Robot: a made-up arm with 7 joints.
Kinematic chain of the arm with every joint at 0, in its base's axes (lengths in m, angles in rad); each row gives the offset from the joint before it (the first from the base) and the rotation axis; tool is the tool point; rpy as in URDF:
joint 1: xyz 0 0 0 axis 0.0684 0.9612 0.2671
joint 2: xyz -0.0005 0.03 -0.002 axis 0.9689 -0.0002 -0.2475
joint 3: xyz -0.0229 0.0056 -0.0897 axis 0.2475 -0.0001 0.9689
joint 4: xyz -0.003 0 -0.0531 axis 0.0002 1 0
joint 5: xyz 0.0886 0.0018 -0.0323 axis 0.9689 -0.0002 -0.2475
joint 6: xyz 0.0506 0 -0.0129 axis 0.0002 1 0
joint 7: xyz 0.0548 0 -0.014 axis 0.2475 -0.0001 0.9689
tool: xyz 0 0 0 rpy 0 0.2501 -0.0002
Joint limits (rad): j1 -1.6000..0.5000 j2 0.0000..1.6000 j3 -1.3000..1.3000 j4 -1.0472..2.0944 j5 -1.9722..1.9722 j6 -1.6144..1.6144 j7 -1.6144..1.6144
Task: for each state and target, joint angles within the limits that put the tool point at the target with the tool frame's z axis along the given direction. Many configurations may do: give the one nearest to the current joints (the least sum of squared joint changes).
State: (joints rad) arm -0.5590 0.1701 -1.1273 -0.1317 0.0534 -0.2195 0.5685
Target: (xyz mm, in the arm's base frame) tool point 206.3 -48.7 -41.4 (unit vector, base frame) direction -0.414 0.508 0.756
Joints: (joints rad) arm -0.5631 0.1954 -0.3945 -0.2777 -0.4909 -0.2365 0.5685
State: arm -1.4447 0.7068 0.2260 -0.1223 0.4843 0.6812 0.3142
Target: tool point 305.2 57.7 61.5 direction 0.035 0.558 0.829
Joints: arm -1.5503 0.0477 0.7916 0.2730 -0.0793 0.9343 0.3142
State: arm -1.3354 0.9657 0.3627 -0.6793 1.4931 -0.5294 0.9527
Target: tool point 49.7 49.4 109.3 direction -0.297 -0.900 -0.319
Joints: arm -1.2594 0.1210 0.5081 -1.0472 0.9503 -0.3162 0.9527
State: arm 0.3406 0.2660 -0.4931 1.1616 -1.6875 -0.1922 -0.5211
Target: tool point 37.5 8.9 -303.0 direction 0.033 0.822 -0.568
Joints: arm 0.2267 0.0641 -0.1705 0.5626 -1.9722 0.4733 -0.5211
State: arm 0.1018 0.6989 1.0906 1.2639 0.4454 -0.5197 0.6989
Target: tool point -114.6 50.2 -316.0 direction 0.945 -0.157 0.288
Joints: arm 0.2226 0.0490 0.6593 1.5354 0.8718 -0.7368 0.6989
